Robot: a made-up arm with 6 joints. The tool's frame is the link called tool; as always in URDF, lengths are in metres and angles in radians. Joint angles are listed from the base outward.
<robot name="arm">
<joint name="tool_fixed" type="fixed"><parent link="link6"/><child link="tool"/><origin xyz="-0.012 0.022 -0.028" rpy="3.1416 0 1.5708"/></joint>
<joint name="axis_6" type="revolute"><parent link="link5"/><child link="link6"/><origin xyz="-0.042 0.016 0.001"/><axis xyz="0 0 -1"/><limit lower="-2.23" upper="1.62"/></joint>
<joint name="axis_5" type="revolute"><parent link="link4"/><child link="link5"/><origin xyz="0.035 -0.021 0.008"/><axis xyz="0 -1 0"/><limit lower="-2.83" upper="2.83"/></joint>
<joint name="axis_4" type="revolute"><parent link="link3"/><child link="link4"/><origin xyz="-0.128 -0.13 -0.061"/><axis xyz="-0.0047 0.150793 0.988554"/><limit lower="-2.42" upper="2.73"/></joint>
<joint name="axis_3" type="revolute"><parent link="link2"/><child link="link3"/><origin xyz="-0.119 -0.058 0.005"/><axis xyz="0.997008 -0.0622 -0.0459"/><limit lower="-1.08" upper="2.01"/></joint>
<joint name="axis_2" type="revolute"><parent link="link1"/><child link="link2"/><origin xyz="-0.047 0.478 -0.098"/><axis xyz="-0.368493 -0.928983 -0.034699"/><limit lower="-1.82" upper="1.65"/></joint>
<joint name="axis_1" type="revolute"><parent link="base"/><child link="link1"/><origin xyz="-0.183 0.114 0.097"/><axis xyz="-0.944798 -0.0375 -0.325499"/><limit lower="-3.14" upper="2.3"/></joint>
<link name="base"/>
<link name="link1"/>
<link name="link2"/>
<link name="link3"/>
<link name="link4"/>
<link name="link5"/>
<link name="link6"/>
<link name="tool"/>
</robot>
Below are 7 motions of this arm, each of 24 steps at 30 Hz.
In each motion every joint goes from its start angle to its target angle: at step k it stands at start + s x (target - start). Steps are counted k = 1, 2, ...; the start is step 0. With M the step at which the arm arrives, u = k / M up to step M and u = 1 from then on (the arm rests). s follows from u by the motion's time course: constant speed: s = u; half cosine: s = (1 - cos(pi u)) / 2; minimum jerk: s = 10 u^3 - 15 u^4 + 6 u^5.
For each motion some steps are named. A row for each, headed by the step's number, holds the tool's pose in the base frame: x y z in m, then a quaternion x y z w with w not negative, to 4 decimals.
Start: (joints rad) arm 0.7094 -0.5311 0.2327 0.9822 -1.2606 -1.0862
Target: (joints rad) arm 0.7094 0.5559 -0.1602 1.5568 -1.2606 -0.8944
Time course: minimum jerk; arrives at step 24
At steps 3, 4, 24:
3: -0.3948 0.3552 -0.1366 0.0702 -0.6265 0.3306 0.7023
4: -0.3954 0.3542 -0.1385 0.0702 -0.6261 0.3444 0.6960
24: -0.3991 0.2976 -0.2298 -0.0428 -0.3704 0.8649 0.3359

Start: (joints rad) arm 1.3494 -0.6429 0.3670 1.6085 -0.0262 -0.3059
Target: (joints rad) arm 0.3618 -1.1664 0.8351 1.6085 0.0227 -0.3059
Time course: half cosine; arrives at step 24
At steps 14, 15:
14: -0.4395 0.4307 -0.1815 -0.1683 -0.9067 -0.2099 0.3248
15: -0.4442 0.4486 -0.1585 -0.1619 -0.8931 -0.2543 0.3339

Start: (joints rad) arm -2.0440 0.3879 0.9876 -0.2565 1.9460 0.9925
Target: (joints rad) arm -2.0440 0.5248 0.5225 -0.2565 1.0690 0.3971
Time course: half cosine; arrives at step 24
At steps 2, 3, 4, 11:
2: -0.5435 0.1172 0.4475 -0.3899 0.6796 -0.2317 0.5766
3: -0.5432 0.1180 0.4471 -0.3940 0.6714 -0.2406 0.5797
4: -0.5428 0.1191 0.4465 -0.3997 0.6599 -0.2528 0.5838
11: -0.5407 0.1329 0.4366 -0.4652 0.4976 -0.4032 0.6111

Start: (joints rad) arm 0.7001 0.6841 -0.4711 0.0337 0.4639 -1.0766
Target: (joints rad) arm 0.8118 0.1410 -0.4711 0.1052 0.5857 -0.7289
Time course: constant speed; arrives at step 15
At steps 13, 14, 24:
13: -0.4151 0.2451 -0.2248 0.2001 0.7267 -0.4671 0.4623
14: -0.4153 0.2476 -0.2230 0.2113 0.7314 -0.4626 0.4543
24: -0.4153 0.2500 -0.2212 0.2228 0.7358 -0.4581 0.4462

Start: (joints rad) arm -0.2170 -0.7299 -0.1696 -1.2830 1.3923 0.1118
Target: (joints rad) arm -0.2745 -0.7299 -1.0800 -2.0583 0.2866 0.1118
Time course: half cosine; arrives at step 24
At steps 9, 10, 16, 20, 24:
9: -0.4386 0.3083 0.1071 0.8204 0.2610 -0.0660 0.5045
10: -0.4332 0.3053 0.1160 0.8225 0.2469 -0.0754 0.5068
16: -0.3965 0.3019 0.1715 0.8448 0.1436 -0.0833 0.5087
20: -0.3783 0.3087 0.1984 0.8603 0.0934 -0.0556 0.4981
24: -0.3719 0.3125 0.2083 0.8664 0.0767 -0.0407 0.4918

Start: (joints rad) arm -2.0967 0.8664 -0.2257 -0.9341 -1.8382 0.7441
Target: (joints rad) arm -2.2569 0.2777 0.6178 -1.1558 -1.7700 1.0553
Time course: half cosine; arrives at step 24
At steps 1, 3, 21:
1: -0.5525 0.0388 0.2935 -0.1131 -0.3870 0.1559 0.9017
3: -0.5515 0.0384 0.2927 -0.0958 -0.3942 0.1624 0.8995
21: -0.5722 0.0014 0.3175 0.3796 -0.5095 0.3608 0.6827

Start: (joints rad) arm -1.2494 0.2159 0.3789 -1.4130 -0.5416 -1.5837
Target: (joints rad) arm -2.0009 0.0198 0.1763 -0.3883 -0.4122 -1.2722
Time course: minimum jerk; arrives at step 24
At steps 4, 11, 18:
4: -0.6151 0.3101 0.2753 -0.2420 -0.5130 -0.6625 0.4893
11: -0.6317 0.1912 0.3060 -0.0485 -0.5338 -0.6815 0.4984
18: -0.6257 0.0464 0.2898 0.1839 -0.5141 -0.7169 0.4335

